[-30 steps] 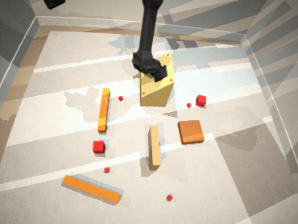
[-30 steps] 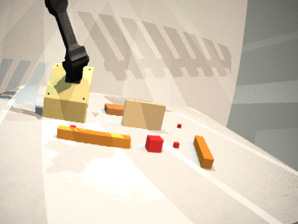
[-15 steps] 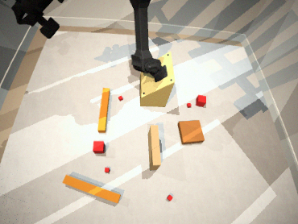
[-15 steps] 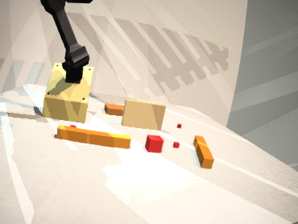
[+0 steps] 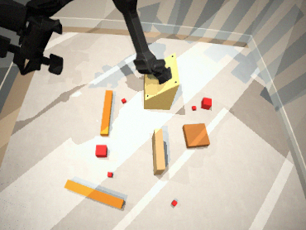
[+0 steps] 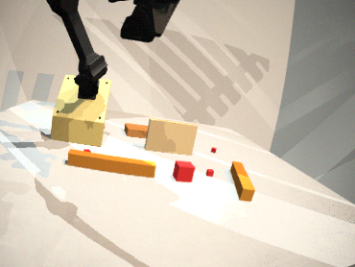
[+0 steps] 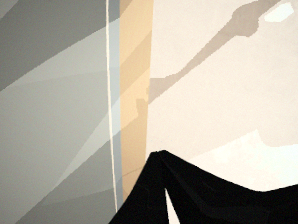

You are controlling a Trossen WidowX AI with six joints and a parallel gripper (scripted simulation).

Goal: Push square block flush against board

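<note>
Now: the tan board 180 mm ahead of my gripper tip, 450 mm to the left of it and 240 mm below it. The rest, counted from my gripper tip: square block 100 mm ahead, 630 mm to the left, 280 mm below.
</note>
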